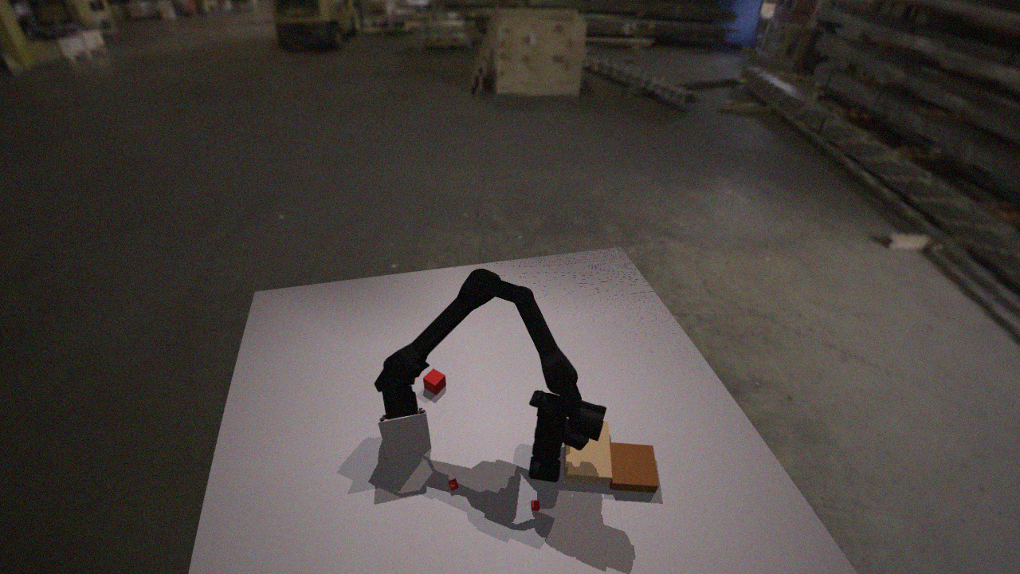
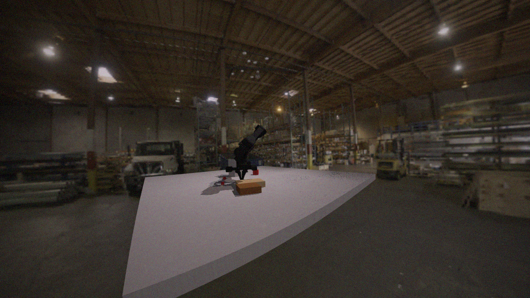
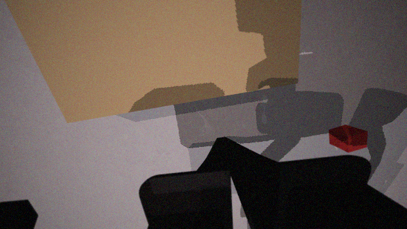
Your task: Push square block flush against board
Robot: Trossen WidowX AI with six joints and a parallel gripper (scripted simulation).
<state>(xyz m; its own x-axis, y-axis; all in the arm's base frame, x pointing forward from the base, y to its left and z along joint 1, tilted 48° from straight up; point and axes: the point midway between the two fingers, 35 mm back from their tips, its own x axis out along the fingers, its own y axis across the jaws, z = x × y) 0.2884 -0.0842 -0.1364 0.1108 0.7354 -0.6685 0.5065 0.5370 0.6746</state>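
My gripper tip is now 100 mm short of the tan board, 20 mm to the left of it and 10 mm below it. Also, from my gripper tip: square block (170 mm ahead, 100 mm to the right, 10 mm above); then red cube (180 mm behind, 290 mm to the left, 10 mm above).
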